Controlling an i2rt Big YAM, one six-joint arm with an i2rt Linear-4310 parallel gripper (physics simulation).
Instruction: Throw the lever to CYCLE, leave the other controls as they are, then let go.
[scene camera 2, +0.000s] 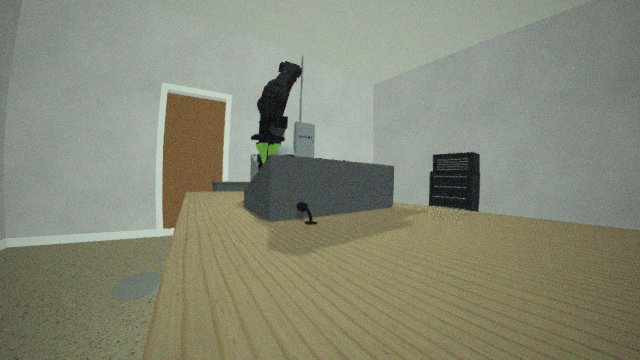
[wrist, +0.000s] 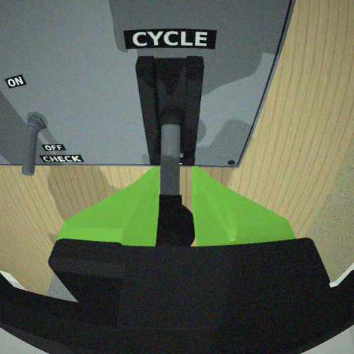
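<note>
The lever (wrist: 170, 160) stands in a black slotted housing (wrist: 147, 105) on the grey control box (scene camera 2: 330, 185) (wrist: 70, 60). In the wrist view its shaft leans away from the CYCLE label (wrist: 170, 39), toward the housing's opposite end, where another label is mostly hidden. Its black knob shows between the green fingers, its sides partly hidden. My gripper (wrist: 175, 175) (scene camera 2: 265, 159) is drawn in to a narrow gap with the lever between the fingers; a small space shows right of the shaft. Whether the fingers touch the knob is unclear.
A toggle switch (wrist: 30, 147) left of the lever points down toward the OFF label (wrist: 53, 147); the ON label (wrist: 15, 81) is above. A small black stalk-like object (scene camera 2: 308, 213) stands before the box on the wooden table (scene camera 2: 350, 300). A grey upright box (scene camera 2: 304, 140) rises behind.
</note>
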